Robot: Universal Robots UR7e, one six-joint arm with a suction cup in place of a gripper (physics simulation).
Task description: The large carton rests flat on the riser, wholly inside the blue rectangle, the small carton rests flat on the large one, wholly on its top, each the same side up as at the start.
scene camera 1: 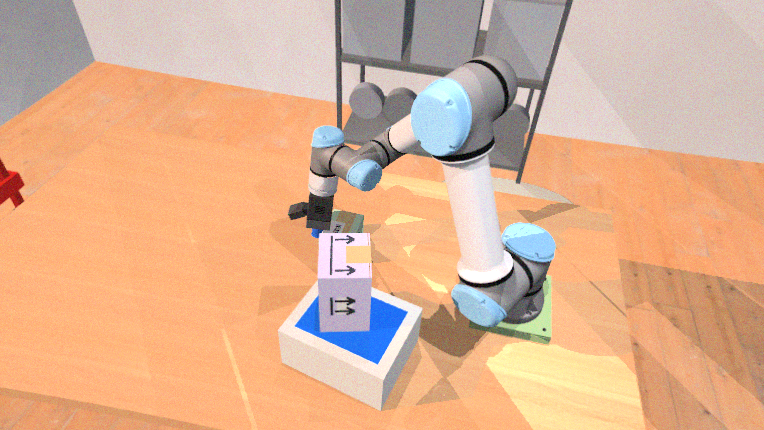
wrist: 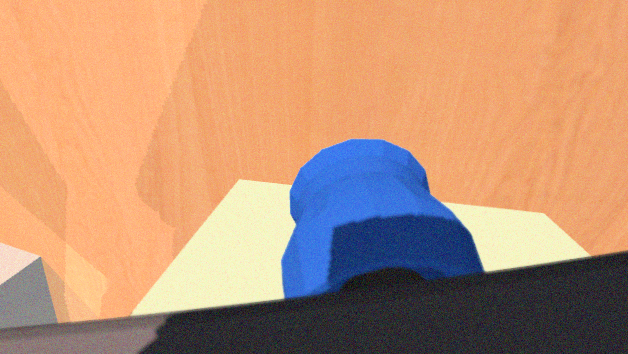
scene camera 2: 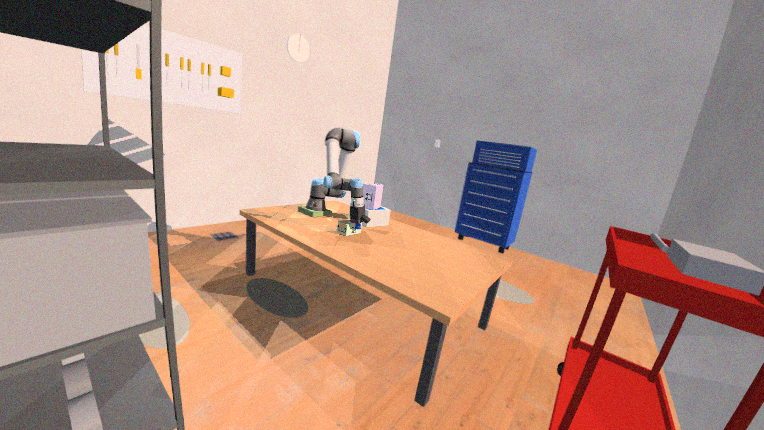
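Observation:
The large pinkish carton (scene camera 1: pixel 344 288) (scene camera 2: pixel 374 196) stands on the white riser (scene camera 1: pixel 331 363) (scene camera 2: pixel 378 217). Its visible lower edge lies inside the blue rectangle (scene camera 1: pixel 379 332); its rear base is hidden. The small pale green carton (scene camera 1: pixel 350 221) (scene camera 2: pixel 346 230) (wrist: pixel 220 260) sits on the table behind the large one, partly hidden by it in scene camera 1. My blue suction cup (scene camera 1: pixel 316 233) (scene camera 2: pixel 358 227) (wrist: pixel 359 167) points down, close against one side of the small carton, lower than its top. In the wrist view it stands in front of that pale side face. I see no seal on its top.
The wooden table (scene camera 1: pixel 133 320) (scene camera 2: pixel 417 267) carries the arm's green base plate (scene camera 1: pixel 513 331). A grey shelf rack (scene camera 1: pixel 338 80) stands behind the arm in scene camera 1. A red cart (scene camera 2: pixel 695 299) and a blue cabinet (scene camera 2: pixel 489 205) stand away from the table.

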